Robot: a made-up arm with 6 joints. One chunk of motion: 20 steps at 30 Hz.
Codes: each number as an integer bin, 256 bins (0 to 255) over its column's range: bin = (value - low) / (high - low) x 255, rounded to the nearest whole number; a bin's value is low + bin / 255 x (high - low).
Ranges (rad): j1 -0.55..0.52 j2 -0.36..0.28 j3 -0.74..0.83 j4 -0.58..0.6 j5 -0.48..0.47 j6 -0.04..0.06
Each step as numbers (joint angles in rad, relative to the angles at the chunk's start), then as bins.
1 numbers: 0.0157 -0.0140 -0.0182 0.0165 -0.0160 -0.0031
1 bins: 135 138 117 129 125 94
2 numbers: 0.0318 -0.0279 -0.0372 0.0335 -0.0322 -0.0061
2 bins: 139 132 114 133 120 86
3 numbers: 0.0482 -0.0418 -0.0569 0.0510 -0.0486 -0.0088
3 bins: 143 127 111 136 116 80
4 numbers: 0.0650 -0.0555 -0.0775 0.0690 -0.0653 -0.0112
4 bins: 147 121 108 140 111 73
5 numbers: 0.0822 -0.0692 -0.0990 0.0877 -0.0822 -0.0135
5 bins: 151 116 104 144 107 68
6 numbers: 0.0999 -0.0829 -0.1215 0.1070 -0.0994 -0.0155
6 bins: 155 110 100 148 102 62
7 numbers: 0.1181 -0.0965 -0.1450 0.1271 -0.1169 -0.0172
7 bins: 159 105 97 153 97 58
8 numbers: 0.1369 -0.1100 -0.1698 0.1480 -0.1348 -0.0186
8 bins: 164 100 93 157 93 55
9 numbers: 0.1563 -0.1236 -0.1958 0.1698 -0.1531 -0.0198
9 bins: 168 94 88 162 88 52
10 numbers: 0.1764 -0.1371 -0.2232 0.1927 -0.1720 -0.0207
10 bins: 173 89 84 167 83 49
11 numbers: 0.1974 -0.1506 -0.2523 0.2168 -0.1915 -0.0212
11 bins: 178 83 79 172 77 48
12 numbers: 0.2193 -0.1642 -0.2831 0.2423 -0.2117 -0.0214
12 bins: 183 78 74 178 72 47
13 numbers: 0.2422 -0.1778 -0.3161 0.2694 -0.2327 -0.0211
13 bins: 189 73 69 184 66 48
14 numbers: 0.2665 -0.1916 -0.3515 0.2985 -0.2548 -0.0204
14 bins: 195 67 63 190 60 50
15 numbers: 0.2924 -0.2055 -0.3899 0.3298 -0.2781 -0.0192
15 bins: 201 62 57 197 54 53
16 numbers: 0.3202 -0.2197 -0.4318 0.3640 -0.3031 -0.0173
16 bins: 207 56 50 204 47 58
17 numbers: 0.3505 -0.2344 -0.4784 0.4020 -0.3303 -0.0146
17 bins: 215 50 42 212 40 65
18 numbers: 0.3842 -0.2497 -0.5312 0.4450 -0.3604 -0.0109
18 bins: 223 44 34 222 32 74
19 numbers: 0.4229 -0.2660 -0.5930 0.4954 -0.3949 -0.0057
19 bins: 232 37 24 232 23 87
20 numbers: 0.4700 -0.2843 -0.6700 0.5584 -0.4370 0.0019
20 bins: 243 30 11 246 12 107
